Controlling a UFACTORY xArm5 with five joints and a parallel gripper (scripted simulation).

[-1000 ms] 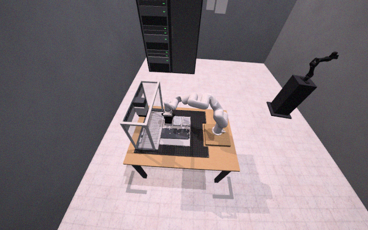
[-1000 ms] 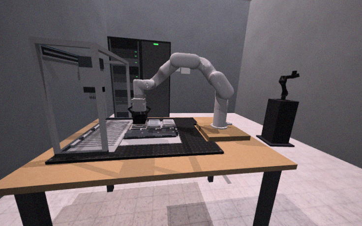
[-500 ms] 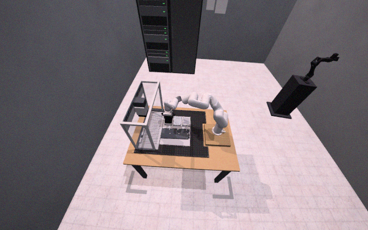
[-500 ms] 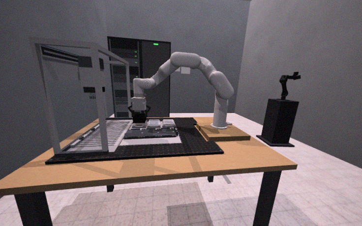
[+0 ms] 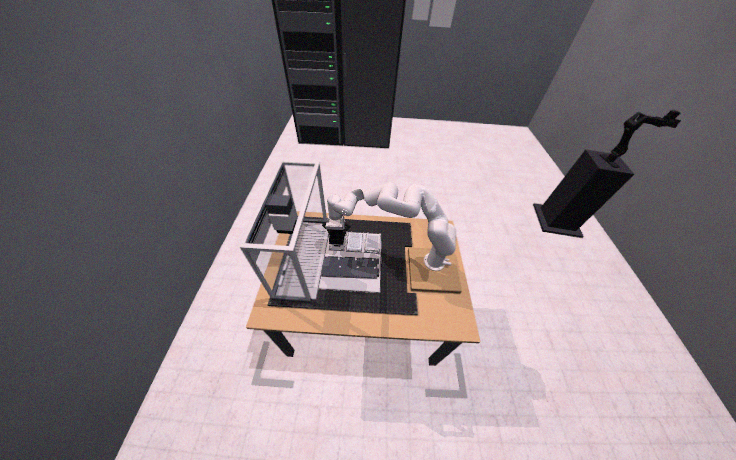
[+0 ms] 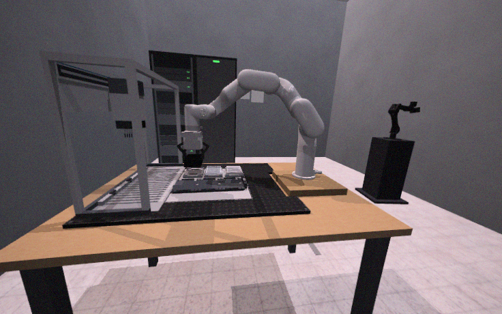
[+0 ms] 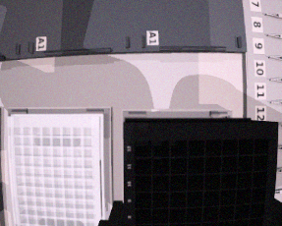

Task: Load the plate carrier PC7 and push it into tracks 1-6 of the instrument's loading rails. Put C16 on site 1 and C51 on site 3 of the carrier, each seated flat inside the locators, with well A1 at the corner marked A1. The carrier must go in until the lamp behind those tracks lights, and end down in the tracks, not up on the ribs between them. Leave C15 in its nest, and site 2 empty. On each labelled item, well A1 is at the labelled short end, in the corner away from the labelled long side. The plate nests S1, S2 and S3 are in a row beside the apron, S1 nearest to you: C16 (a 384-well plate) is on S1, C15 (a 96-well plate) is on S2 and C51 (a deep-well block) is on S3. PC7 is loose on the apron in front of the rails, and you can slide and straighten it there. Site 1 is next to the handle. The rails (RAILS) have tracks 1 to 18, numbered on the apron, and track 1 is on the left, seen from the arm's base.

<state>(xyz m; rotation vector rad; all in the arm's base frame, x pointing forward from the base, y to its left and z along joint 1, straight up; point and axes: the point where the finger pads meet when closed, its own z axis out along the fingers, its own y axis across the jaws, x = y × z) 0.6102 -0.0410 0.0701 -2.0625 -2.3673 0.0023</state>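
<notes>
My gripper is now 12 cm past the grey plate carrier PC7, 17 cm to the right of it and 7 cm above it. The rest, counted from my hand: post: 5 cm ahead, 42 cm to the left, 16 cm above; then 96-well plate C15: 11 cm behind, 1 cm to the right, 7 cm below.
</notes>
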